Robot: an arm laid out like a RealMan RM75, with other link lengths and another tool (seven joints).
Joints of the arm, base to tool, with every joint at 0 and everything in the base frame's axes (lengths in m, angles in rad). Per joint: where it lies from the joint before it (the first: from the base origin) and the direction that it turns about. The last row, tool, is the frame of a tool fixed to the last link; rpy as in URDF.
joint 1: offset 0 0 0.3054 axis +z
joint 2: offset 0 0 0 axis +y
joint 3: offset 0 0 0.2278 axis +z
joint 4: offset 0 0 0 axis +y
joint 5: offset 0 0 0.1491 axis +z
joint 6: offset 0 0 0 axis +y
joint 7: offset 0 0 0.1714 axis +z
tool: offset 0.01 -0.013 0.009 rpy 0 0.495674 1.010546
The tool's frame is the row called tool.
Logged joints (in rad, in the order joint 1, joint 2, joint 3, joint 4, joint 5, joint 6, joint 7), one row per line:
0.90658 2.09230 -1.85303 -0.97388 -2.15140 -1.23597 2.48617
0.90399 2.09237 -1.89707 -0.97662 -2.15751 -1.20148 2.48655
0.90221 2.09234 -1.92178 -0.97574 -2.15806 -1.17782 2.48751
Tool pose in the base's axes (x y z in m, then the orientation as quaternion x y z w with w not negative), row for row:
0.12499 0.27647 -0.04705 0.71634 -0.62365 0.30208 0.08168
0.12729 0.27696 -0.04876 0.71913 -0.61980 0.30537 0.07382
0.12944 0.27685 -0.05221 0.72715 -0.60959 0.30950 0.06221
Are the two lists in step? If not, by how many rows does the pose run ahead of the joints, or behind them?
The pose runs 1 row behind the joints: the pose in row i belongs to the joints in row i - 1.
